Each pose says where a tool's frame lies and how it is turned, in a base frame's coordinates. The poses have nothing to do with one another.
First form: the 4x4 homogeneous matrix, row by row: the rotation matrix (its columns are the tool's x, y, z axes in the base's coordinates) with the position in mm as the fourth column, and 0 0 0 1 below. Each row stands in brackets.
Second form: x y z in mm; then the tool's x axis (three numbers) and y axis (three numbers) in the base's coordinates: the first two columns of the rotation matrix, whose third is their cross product. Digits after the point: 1 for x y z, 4 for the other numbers.
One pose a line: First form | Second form
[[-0.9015 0.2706 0.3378 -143.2], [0.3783 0.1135 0.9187 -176.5], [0.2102 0.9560 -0.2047 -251.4], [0 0 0 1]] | -143.2 -176.5 -251.4 -0.9015 0.3783 0.2102 0.2706 0.1135 0.9560
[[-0.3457 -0.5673 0.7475 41.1], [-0.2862 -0.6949 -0.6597 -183.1], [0.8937 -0.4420 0.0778 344.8], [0 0 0 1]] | 41.1 -183.1 344.8 -0.3457 -0.2862 0.8937 -0.5673 -0.6949 -0.4420
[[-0.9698 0.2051 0.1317 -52.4], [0.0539 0.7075 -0.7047 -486.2], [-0.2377 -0.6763 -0.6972 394.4], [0 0 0 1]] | -52.4 -486.2 394.4 -0.9698 0.0539 -0.2377 0.2051 0.7075 -0.6763
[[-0.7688 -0.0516 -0.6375 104.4], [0.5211 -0.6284 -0.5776 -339.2], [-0.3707 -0.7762 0.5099 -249.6], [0 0 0 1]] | 104.4 -339.2 -249.6 -0.7688 0.5211 -0.3707 -0.0516 -0.6284 -0.7762
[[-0.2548 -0.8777 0.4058 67.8], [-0.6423 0.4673 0.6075 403.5], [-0.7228 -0.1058 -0.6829 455.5], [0 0 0 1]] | 67.8 403.5 455.5 -0.2548 -0.6423 -0.7228 -0.8777 0.4673 -0.1058
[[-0.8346 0.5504 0.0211 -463.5], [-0.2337 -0.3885 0.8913 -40.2], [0.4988 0.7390 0.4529 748.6], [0 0 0 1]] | -463.5 -40.2 748.6 -0.8346 -0.2337 0.4988 0.5504 -0.3885 0.7390
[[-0.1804 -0.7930 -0.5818 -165.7], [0.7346 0.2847 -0.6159 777.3], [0.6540 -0.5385 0.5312 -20.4], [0 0 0 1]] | -165.7 777.3 -20.4 -0.1804 0.7346 0.6540 -0.7930 0.2847 -0.5385
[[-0.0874 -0.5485 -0.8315 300.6], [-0.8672 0.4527 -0.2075 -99.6], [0.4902 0.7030 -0.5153 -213.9], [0 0 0 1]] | 300.6 -99.6 -213.9 -0.0874 -0.8672 0.4902 -0.5485 0.4527 0.7030
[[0.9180 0.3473 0.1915 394.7], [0.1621 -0.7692 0.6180 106.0], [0.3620 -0.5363 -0.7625 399.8], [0 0 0 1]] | 394.7 106.0 399.8 0.9180 0.1621 0.3620 0.3473 -0.7692 -0.5363
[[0.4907 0.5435 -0.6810 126.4], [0.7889 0.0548 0.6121 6.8], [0.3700 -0.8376 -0.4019 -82.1], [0 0 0 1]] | 126.4 6.8 -82.1 0.4907 0.7889 0.3700 0.5435 0.0548 -0.8376
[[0.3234 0.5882 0.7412 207.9], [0.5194 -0.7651 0.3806 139.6], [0.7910 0.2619 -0.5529 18.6], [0 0 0 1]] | 207.9 139.6 18.6 0.3234 0.5194 0.7910 0.5882 -0.7651 0.2619
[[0.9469 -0.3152 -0.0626 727.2], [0.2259 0.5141 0.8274 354.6], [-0.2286 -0.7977 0.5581 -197.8], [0 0 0 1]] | 727.2 354.6 -197.8 0.9469 0.2259 -0.2286 -0.3152 0.5141 -0.7977
